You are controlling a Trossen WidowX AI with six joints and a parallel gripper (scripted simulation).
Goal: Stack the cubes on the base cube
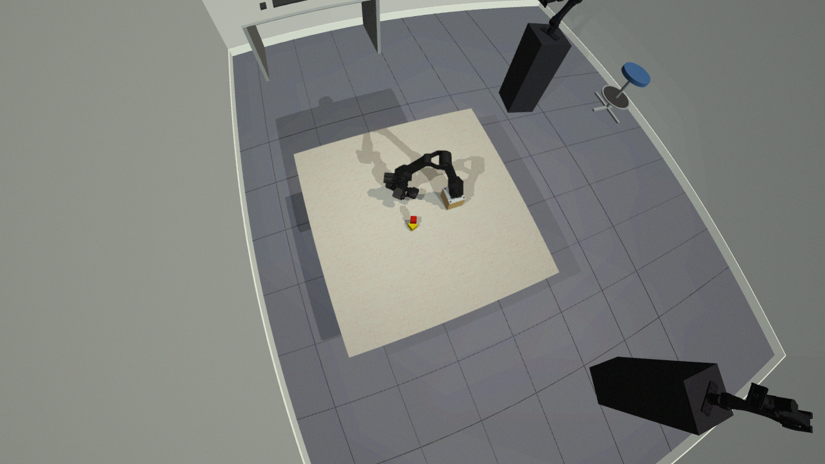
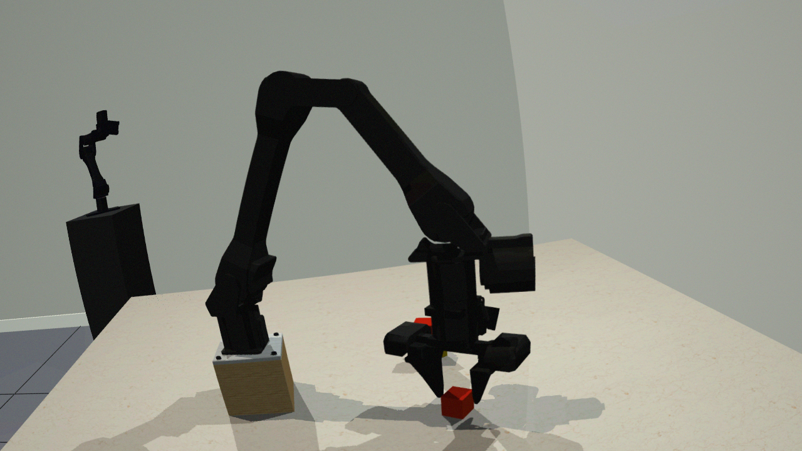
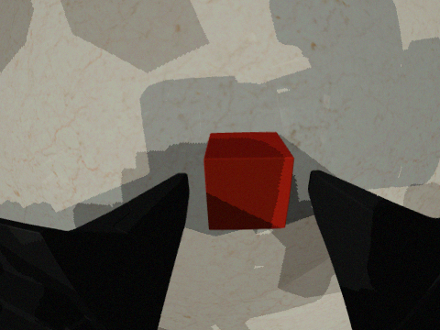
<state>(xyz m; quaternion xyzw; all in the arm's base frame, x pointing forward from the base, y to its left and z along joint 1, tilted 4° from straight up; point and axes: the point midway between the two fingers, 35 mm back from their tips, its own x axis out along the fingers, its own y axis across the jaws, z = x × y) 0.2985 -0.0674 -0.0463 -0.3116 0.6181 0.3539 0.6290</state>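
Right now my gripper tip is 20 cm to the right of the yellow cube and 3 cm past it.
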